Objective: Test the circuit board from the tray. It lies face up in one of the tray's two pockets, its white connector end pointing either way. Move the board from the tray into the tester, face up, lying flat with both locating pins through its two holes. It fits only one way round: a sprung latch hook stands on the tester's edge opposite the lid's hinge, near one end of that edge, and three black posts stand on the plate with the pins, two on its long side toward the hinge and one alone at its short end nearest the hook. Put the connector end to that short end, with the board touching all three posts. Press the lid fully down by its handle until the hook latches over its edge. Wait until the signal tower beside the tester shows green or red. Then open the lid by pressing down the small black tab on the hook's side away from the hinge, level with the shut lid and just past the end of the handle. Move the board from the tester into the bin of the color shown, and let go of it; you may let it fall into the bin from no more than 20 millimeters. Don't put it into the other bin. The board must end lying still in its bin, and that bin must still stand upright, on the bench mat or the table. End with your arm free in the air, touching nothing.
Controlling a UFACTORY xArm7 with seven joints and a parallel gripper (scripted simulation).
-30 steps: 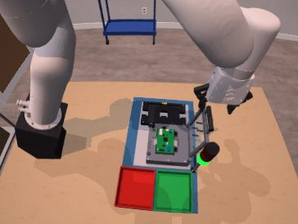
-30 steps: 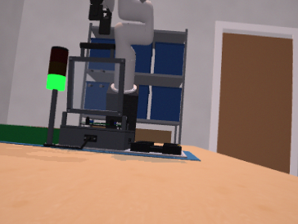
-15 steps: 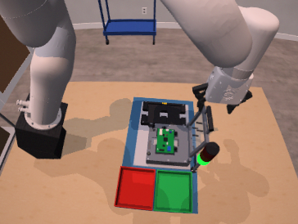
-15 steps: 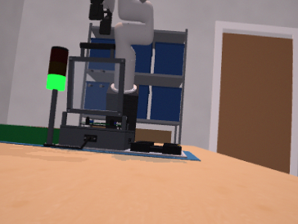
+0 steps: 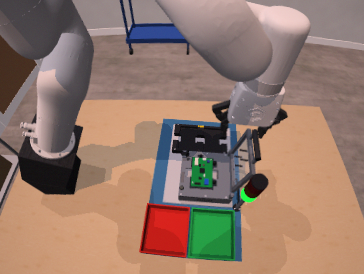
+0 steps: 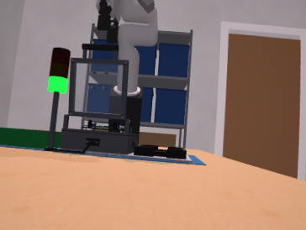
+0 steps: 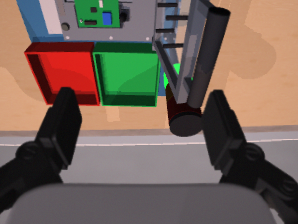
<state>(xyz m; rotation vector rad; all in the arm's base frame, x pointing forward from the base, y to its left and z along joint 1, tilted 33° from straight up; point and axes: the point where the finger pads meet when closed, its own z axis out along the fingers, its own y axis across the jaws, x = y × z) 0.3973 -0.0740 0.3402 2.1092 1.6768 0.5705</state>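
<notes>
The green circuit board lies 260 mm below my hand, 80 mm behind it and 20 mm to the left of it. Also, from my hand: tester's clear lid: 150 mm below, 40 mm ahead, 10 mm to the right; tester's plate: 260 mm below, 70 mm behind, 20 mm to the left; latch hook: 240 mm below, 120 mm behind, 90 mm to the left.
</notes>
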